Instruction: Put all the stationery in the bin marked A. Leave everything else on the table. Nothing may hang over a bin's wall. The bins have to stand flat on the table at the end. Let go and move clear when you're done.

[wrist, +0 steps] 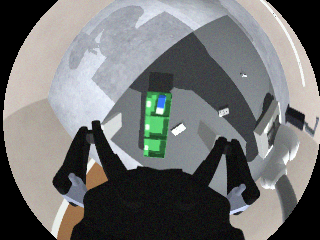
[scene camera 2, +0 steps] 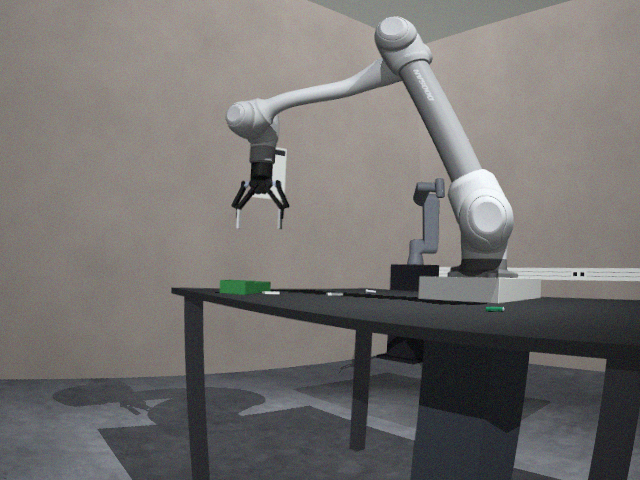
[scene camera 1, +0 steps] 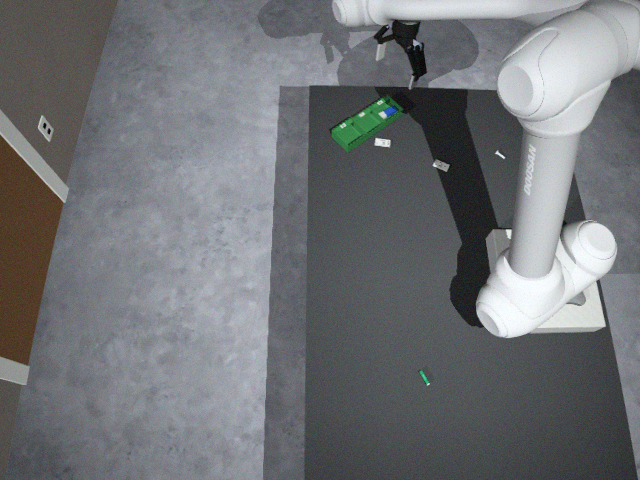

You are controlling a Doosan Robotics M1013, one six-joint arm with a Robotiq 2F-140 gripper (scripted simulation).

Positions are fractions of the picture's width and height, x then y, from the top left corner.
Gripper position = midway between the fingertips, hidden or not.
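Observation:
Gripper, mine (scene camera 1: 0.62, 0.15), (scene camera 2: 0.40, 0.48) and (wrist: 0.50, 0.51). Long green bin (scene camera 1: 0.56, 0.27) and (wrist: 0.49, 0.52).

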